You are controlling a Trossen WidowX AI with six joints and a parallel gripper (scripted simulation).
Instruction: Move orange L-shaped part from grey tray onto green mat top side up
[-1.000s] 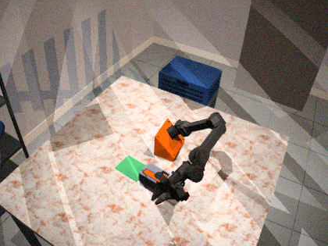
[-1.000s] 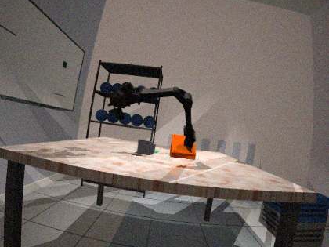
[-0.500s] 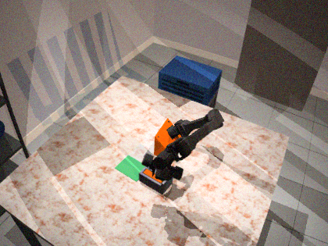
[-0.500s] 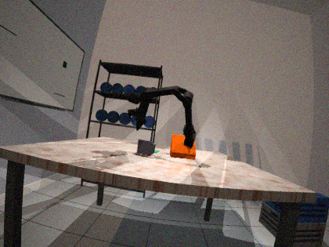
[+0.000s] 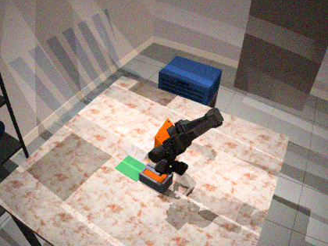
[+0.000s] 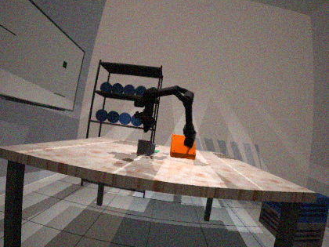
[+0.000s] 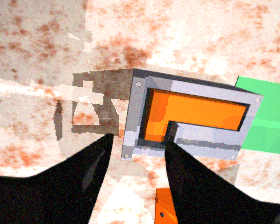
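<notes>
Now: gripper tip 10 mm past the orange L-shaped part, 50 mm to the left of it and 90 mm above it. From my gripper tip the other things lie so: green mat 10 mm behind, 220 mm to the right, 150 mm below.
</notes>
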